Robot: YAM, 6 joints.
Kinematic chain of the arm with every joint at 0, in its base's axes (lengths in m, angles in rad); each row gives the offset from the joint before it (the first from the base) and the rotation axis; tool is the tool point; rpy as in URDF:
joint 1: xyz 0 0 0.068 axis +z
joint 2: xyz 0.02 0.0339 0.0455 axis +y
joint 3: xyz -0.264 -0.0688 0 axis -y
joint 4: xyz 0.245 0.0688 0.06 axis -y
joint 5: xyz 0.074 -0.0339 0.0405 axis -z
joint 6: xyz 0.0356 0 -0.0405 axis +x
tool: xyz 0 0 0 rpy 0 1.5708 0
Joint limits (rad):
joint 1: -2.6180..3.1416
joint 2: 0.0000..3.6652
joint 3: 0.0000..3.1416
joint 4: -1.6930..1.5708
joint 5: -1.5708..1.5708
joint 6: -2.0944..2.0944
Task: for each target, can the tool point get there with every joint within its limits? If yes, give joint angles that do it. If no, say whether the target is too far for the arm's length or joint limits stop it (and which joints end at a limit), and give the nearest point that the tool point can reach.
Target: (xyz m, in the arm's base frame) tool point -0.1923 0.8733 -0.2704
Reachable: no: too far | nearest point -0.1275 0.5791 -0.1381 | short by 0.329 m
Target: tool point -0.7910 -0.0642 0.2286
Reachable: no: too far | nearest point -0.6371 -0.0114 0.2056 | short by 0.164 m
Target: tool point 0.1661 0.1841 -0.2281
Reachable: yes | joints 0.7945 3.0857 1.2455 0.0028 -0.2971 0.7648
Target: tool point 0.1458 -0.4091 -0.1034
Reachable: yes | joints -1.1529 2.8307 1.4633 0.4497 1.1683 1.5677
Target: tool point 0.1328 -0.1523 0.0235
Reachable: yes | joints -0.7226 1.9271 0.4276 0.0410 0.8352 -1.1649
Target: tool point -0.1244 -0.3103 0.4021
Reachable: yes | joints -1.9854 1.4024 1.2045 0.3629 -0.3171 0.9356
